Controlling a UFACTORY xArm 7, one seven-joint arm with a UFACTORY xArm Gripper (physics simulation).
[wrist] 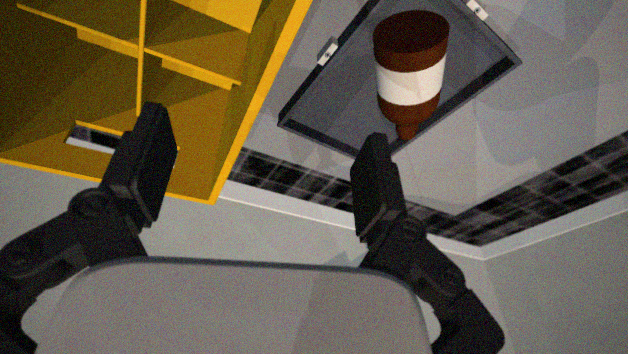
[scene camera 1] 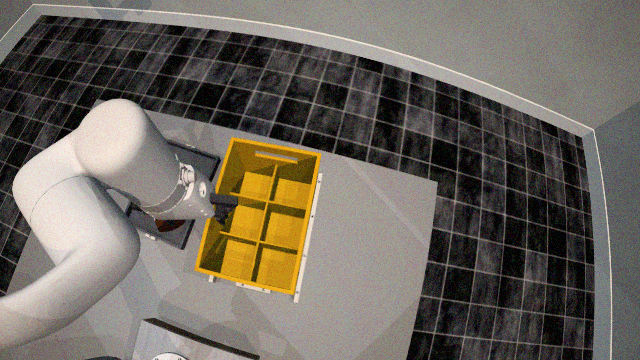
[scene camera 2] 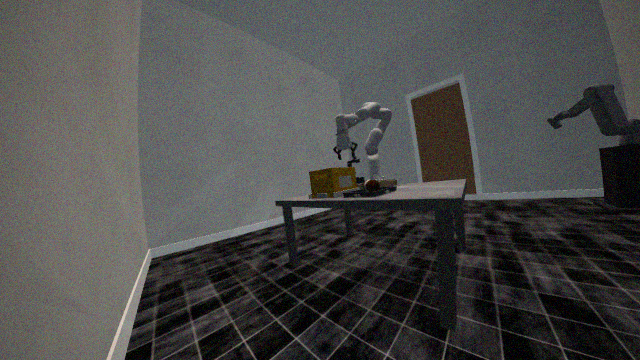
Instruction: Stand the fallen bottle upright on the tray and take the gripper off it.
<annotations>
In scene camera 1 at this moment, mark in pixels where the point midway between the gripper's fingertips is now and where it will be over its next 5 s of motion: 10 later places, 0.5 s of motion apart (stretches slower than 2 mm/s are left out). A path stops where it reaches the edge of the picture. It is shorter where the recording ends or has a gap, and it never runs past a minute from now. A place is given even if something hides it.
My gripper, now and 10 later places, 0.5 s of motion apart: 197, 217; 151, 218; 171, 232; 170, 236; 173, 237; 172, 239; 165, 225; 169, 203; 164, 226; 144, 215; 170, 229
</annotations>
